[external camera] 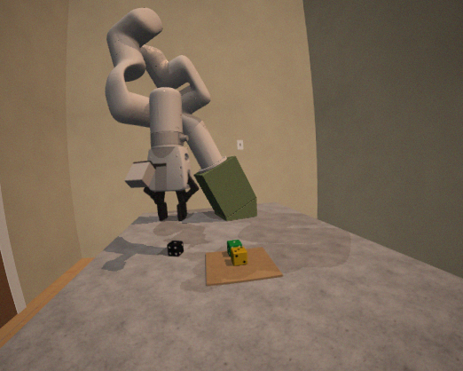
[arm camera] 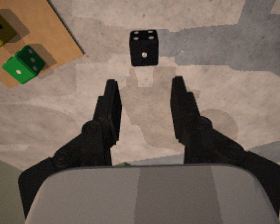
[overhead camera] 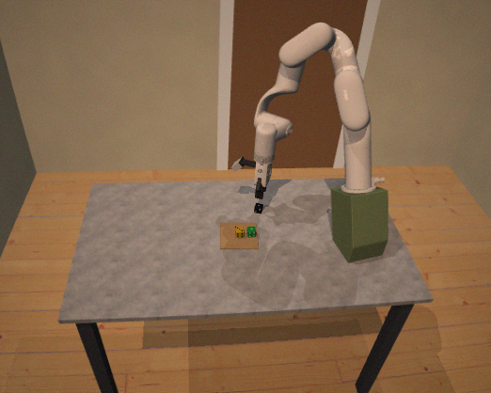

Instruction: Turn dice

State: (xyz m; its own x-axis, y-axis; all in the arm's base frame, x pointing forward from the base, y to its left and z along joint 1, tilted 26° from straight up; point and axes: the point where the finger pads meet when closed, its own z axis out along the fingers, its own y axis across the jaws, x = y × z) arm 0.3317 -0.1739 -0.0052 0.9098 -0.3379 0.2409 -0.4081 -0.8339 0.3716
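The black die is 90 mm below my hand. The rest, counted from my hand: tan mat (100 mm ahead, 130 mm to the left, 100 mm below); then green die (50 mm ahead, 140 mm to the left, 90 mm below); then yellow die (100 mm ahead, 130 mm to the left, 90 mm below).
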